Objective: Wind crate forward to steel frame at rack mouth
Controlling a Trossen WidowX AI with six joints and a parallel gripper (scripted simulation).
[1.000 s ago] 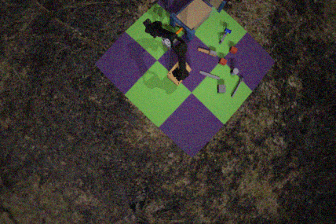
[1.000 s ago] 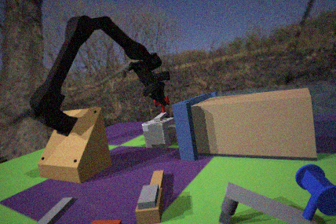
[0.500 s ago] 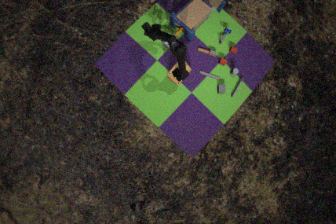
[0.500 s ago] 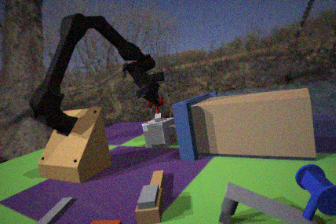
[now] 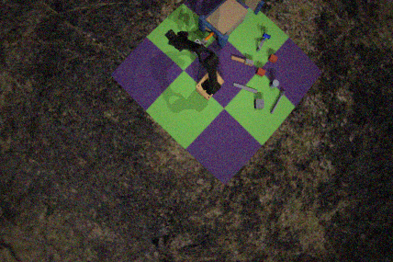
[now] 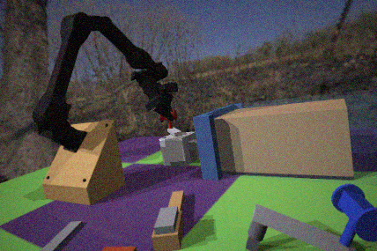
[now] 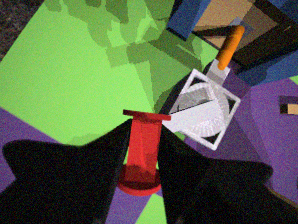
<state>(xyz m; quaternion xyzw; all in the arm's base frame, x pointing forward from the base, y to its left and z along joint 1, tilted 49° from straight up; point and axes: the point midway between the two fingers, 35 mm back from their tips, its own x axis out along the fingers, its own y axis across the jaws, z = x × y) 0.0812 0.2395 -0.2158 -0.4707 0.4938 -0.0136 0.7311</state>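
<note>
Right now my gripper tip is 5 cm short of the grey winch, 8 cm to the left of it and 10 cm above it. Round my gripper tip: red grip 1 cm behind, 1 cm to the right; then grey bar 14 cm ahead, 55 cm to the right, 13 cm below; then wood-and-grey block 28 cm ahead, 38 cm to the right, 11 cm below.
</note>
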